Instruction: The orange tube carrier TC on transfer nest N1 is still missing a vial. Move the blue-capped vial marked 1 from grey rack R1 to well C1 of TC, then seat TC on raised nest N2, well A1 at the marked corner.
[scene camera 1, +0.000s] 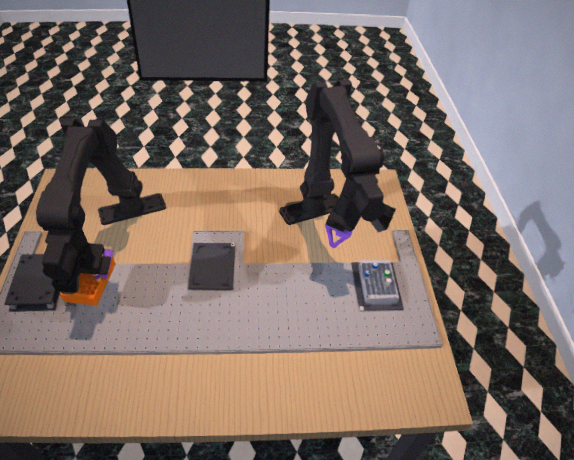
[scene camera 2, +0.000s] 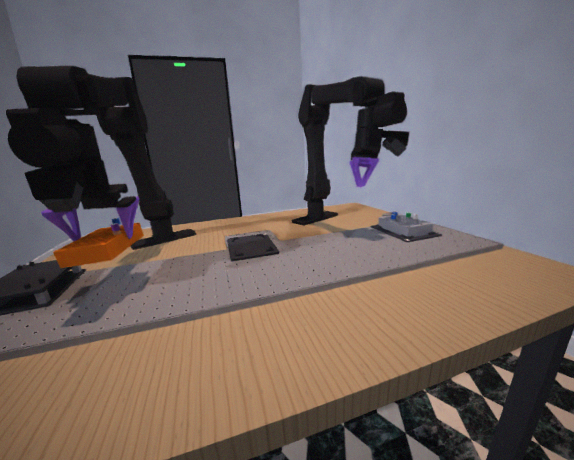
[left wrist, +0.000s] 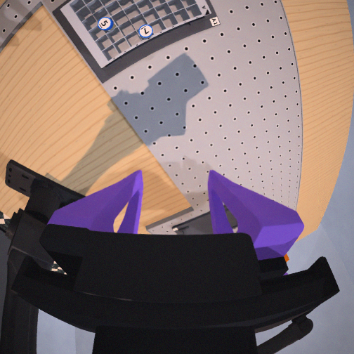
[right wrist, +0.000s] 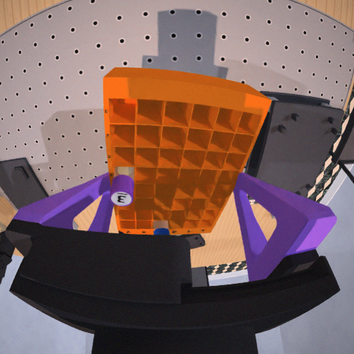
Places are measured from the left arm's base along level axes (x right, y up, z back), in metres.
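Pixels of known places: left gripper, fingertip midpoint: (scene camera 1: 335, 241) (scene camera 2: 360, 186); right gripper, fingertip midpoint: (scene camera 1: 88, 276) (scene camera 2: 105, 239); left arm's base, link origin: (scene camera 1: 312, 209) (scene camera 2: 315, 218); right arm's base, link origin: (scene camera 1: 132, 209) (scene camera 2: 164, 239).
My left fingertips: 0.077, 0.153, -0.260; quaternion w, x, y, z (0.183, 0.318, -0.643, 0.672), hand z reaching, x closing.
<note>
Ahead of a thing's pixels: the offset from my left fingertips to its middle, as dx, dy, dz. Level surfaces: height alone.
My right gripper (scene camera 2: 104, 239) (right wrist: 174, 178) is shut on the orange tube carrier TC {+0.602, -0.042, +0.144} (scene camera 1: 82, 299) (scene camera 2: 100, 245) (right wrist: 175, 85) and holds it in the air, beside and right of raised nest N2 {+0.740, -0.117, +0.252} (scene camera 1: 32, 282) (scene camera 2: 30, 285) (right wrist: 300, 145) in scene camera 1. A blue-capped vial (right wrist: 161, 231) stands in column C at the lettered edge; its number is hidden. A purple-capped vial (right wrist: 122, 191) marked 3 stands in column A. My left gripper (scene camera 1: 334, 245) (scene camera 2: 360, 185) (left wrist: 175, 177) is partly open and empty, high up. Grey rack R1 {-0.105, -0.121, -0.083} (scene camera 1: 382, 299) (scene camera 2: 410, 227) (left wrist: 84, 36) holds several vials, including blue-capped 5 and 7.
Transfer nest N1 {+0.287, -0.134, +0.147} (scene camera 1: 212, 267) (scene camera 2: 252, 247) (right wrist: 22, 175) lies low and unoccupied at the middle of the perforated board {dy -0.141} (scene camera 1: 275, 320). N2 is dark, raised on supports, with pegs on top, at the left end of the board in scene camera 1.
</note>
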